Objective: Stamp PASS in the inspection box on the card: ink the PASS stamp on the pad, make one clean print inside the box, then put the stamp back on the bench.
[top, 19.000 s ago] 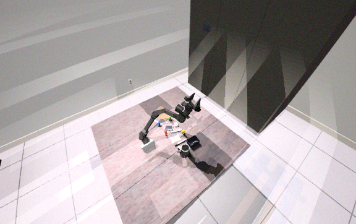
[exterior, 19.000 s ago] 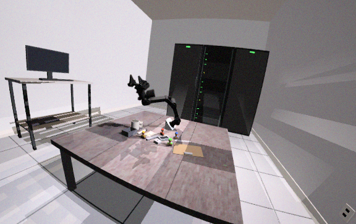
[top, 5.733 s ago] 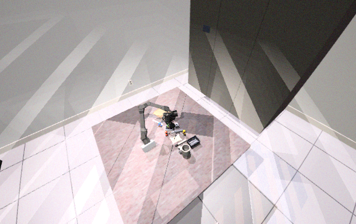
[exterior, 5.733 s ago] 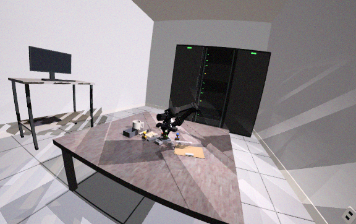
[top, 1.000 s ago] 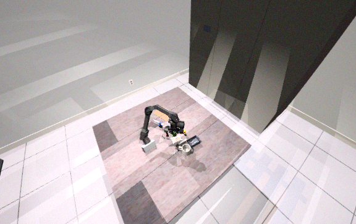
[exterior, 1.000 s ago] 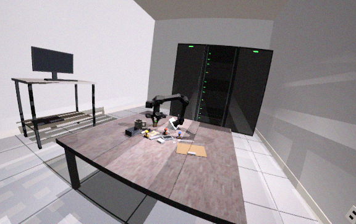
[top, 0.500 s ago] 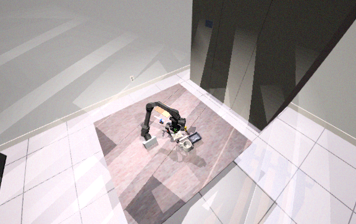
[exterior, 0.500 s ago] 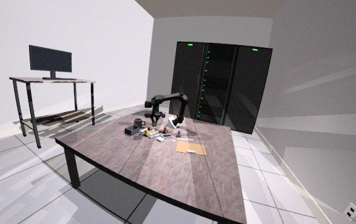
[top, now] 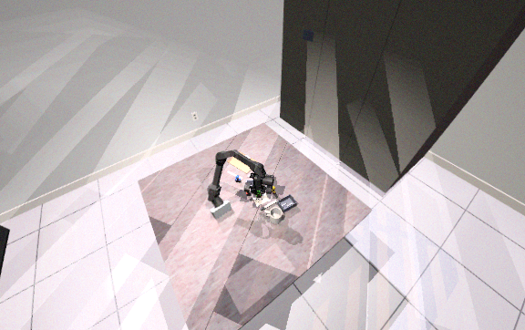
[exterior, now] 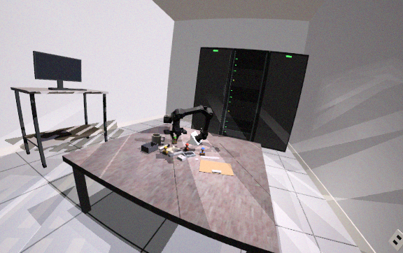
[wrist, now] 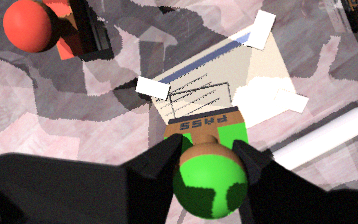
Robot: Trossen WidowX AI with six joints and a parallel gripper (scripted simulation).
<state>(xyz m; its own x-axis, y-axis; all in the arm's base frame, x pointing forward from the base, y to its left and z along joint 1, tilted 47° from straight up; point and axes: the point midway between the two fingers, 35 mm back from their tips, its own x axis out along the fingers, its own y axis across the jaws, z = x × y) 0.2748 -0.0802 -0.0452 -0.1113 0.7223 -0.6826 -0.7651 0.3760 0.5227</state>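
My gripper tip is 20 mm short of the card and 70 mm above it. Round my gripper tip: white rod: 20 mm ahead, 70 mm to the right, 60 mm below; then PASS stamp: right at my gripper tip; then red-knobbed stamp: 40 mm behind, 100 mm to the left, 50 mm below.
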